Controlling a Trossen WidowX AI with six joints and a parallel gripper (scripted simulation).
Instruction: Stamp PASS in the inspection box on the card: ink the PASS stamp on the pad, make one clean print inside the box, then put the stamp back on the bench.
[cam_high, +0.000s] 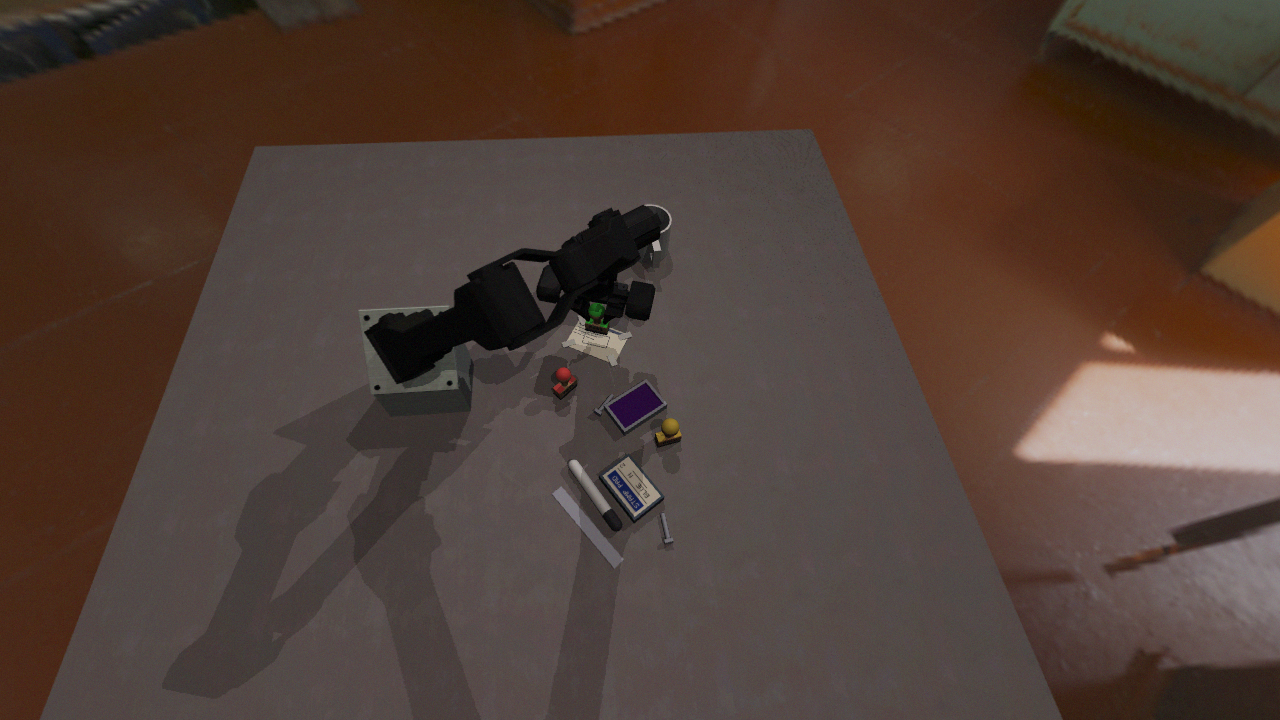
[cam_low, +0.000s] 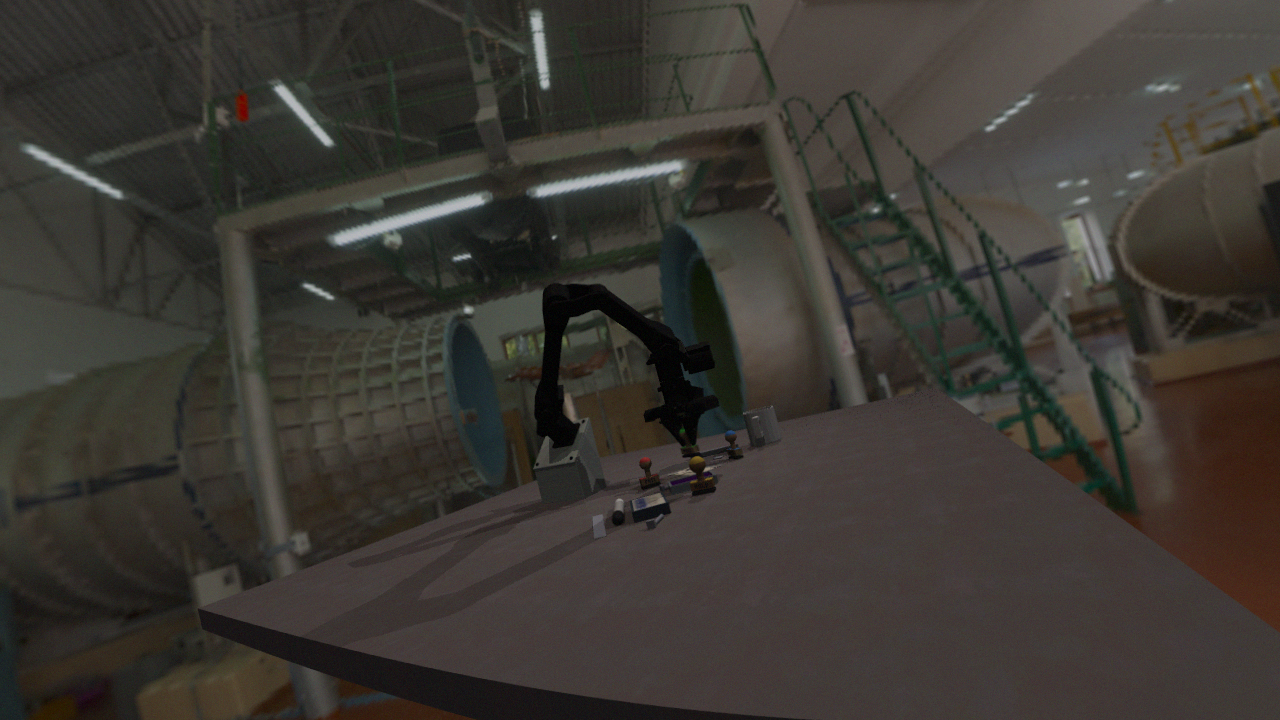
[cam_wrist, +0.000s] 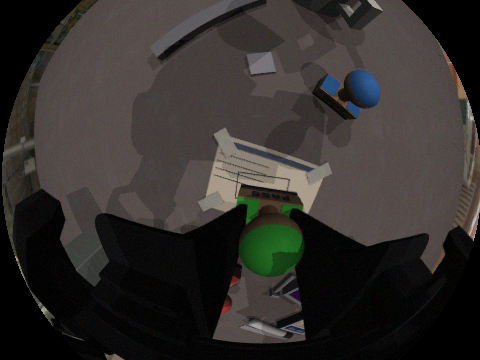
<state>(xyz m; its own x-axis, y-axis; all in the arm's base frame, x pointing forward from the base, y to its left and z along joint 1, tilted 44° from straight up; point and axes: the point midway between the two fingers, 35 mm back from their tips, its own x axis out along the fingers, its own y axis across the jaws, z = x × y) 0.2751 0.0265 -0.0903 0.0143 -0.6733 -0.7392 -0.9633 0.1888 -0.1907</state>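
The white card is 60 mm below my gripper tip. From my gripper tip the other things lie so: red stamp (100 mm to the right, 60 mm behind, 40 mm below); then blue stamp (80 mm ahead, 70 mm to the left, 40 mm below); then green-knobbed stamp (right at my gripper tip).
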